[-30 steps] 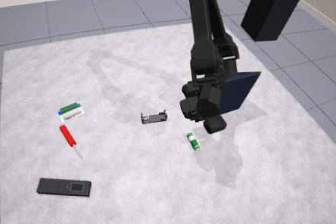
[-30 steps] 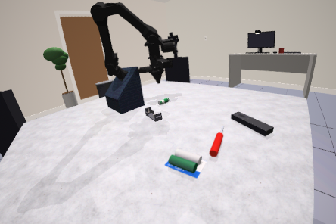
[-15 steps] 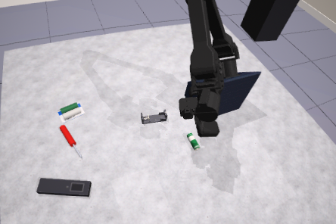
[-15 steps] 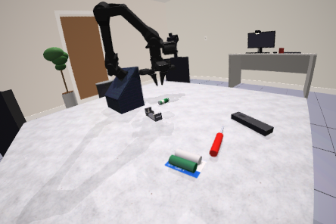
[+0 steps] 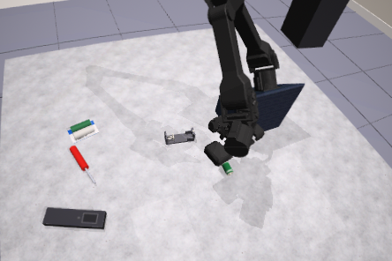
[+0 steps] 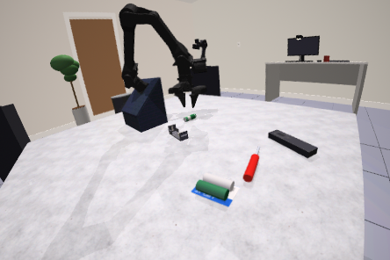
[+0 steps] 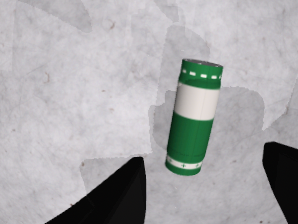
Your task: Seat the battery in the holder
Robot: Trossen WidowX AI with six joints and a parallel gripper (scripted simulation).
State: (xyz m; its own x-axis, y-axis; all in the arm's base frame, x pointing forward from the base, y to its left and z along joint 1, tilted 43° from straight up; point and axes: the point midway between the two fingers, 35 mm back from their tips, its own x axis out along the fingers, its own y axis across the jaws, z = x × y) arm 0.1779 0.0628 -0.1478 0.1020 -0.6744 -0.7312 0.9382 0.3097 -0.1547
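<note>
Right now the battery is 5 cm below my gripper tip. Also, from my gripper tip: red screwdriver: 43 cm ahead, 10 cm to the right, 5 cm below; then black remote control: 46 cm ahead, 6 cm to the left, 5 cm below.
</note>
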